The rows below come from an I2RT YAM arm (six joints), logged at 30 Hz.
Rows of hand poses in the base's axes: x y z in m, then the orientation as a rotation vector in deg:
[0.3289, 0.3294, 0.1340, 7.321, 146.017, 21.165]
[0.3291, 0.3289, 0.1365, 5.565, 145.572, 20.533]
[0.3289, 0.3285, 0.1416, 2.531, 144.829, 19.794]
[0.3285, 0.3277, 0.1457, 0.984, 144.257, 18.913]
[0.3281, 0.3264, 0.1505, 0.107, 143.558, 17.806]
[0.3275, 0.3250, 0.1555, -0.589, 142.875, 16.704]
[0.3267, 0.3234, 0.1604, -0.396, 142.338, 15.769]
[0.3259, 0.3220, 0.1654, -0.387, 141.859, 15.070]
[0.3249, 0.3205, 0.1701, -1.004, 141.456, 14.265]
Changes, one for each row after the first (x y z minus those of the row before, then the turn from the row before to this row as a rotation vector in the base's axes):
[0.0002, -0.0005, 0.0025, -0.791, -0.725, 1.030]
[-0.0002, -0.0004, 0.0051, -1.123, -1.160, 1.881]
[-0.0004, -0.0008, 0.0041, -0.920, -0.809, 0.829]
[-0.0004, -0.0013, 0.0048, -0.926, -0.877, 0.291]
[-0.0006, -0.0014, 0.0050, -0.889, -0.836, 0.168]
[-0.0008, -0.0016, 0.0049, -0.578, -0.599, -0.414]
[-0.0008, -0.0014, 0.0050, -0.460, -0.532, -0.220]
[-0.0010, -0.0015, 0.0047, -0.697, -0.508, 0.209]

